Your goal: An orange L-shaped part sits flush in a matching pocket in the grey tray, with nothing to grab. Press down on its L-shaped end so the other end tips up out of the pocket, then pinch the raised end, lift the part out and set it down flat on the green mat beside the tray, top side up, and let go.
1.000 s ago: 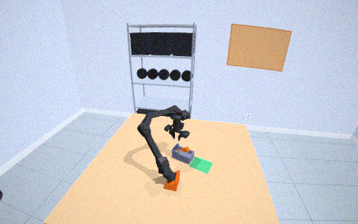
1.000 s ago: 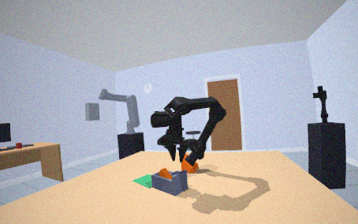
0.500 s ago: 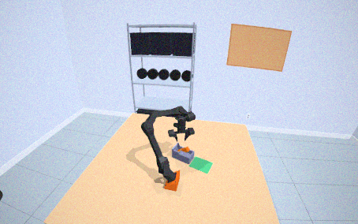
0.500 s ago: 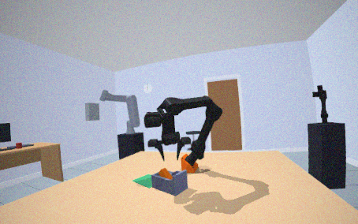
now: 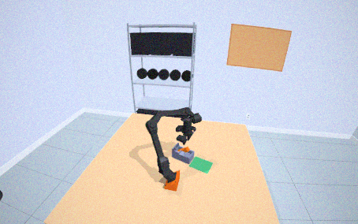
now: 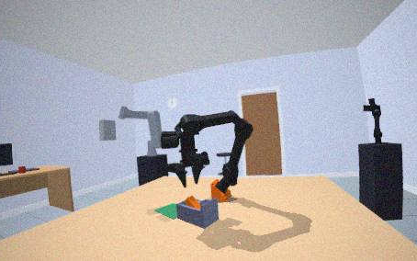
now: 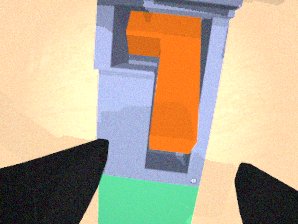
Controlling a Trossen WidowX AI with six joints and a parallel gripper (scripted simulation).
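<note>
Right now the orange L-shaped part is 10 cm below my gripper tip and 4 cm to the left of it. Round my gripper tip: green mat: 16 cm below, 13 cm to the right, 7 cm behind.
</note>
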